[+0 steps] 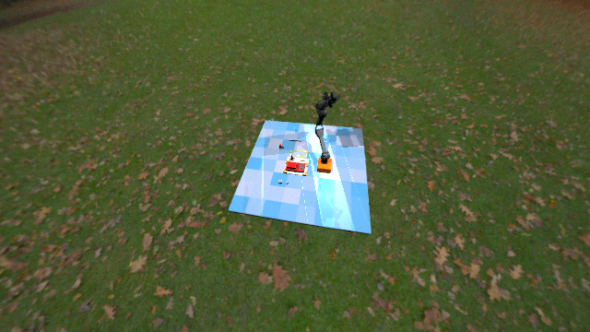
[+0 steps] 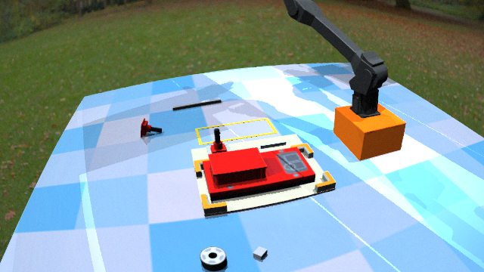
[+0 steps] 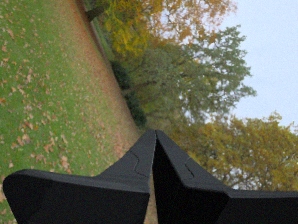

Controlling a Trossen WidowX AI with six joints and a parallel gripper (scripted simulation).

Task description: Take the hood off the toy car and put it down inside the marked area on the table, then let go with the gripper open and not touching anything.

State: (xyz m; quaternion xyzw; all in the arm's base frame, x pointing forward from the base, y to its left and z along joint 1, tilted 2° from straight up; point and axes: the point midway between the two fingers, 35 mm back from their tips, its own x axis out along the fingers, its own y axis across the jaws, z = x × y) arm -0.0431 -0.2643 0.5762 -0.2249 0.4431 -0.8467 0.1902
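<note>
Right now the hood is 61 cm below my gripper tip, 40 cm ahead of it and 37 cm to the left of it. The rest, counted from my gripper tip: wheel (64 cm below, 57 cm to the left, 48 cm ahead); thin grey bar (65 cm below, 43 cm ahead, 3 cm to the right).
</note>
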